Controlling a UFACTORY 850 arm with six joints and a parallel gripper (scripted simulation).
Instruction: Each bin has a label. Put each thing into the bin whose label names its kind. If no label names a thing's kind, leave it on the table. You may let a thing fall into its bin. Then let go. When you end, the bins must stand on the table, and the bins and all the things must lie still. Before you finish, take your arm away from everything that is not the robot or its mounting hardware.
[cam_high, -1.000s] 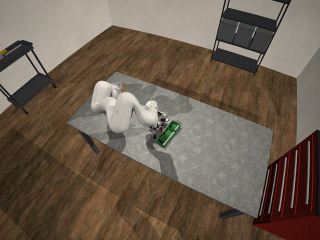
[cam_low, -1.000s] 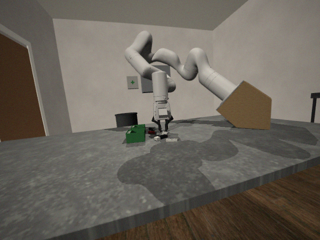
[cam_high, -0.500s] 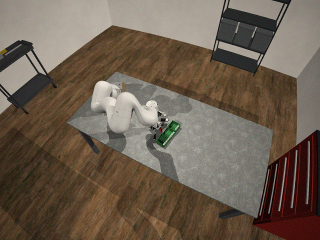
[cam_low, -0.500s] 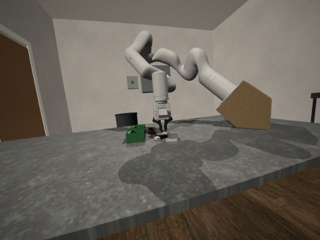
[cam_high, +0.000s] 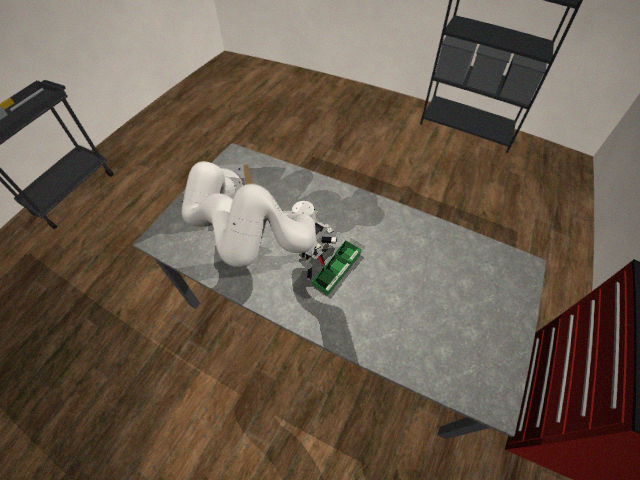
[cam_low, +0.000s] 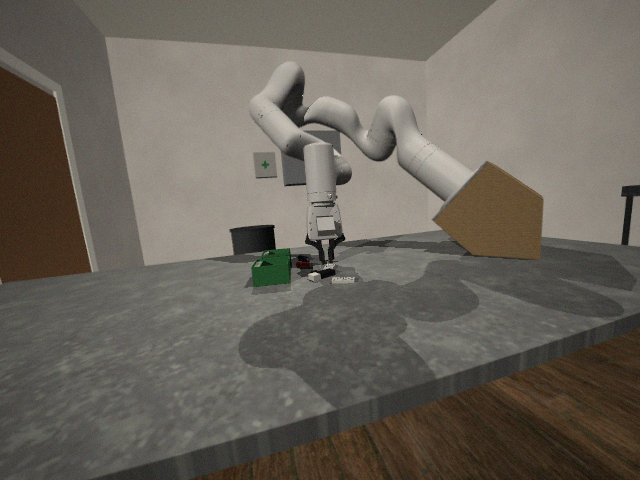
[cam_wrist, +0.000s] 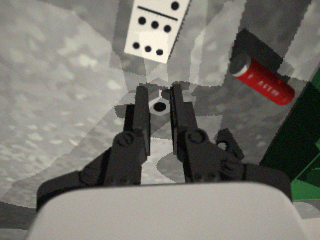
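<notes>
Right now my hand is 70 mm short of the red cylinder, 20 mm above it and 10 mm to the left of it. Round my hand: white ring: 20 mm below; black battery: 90 mm to the right, 40 mm ahead, 20 mm below.
</notes>
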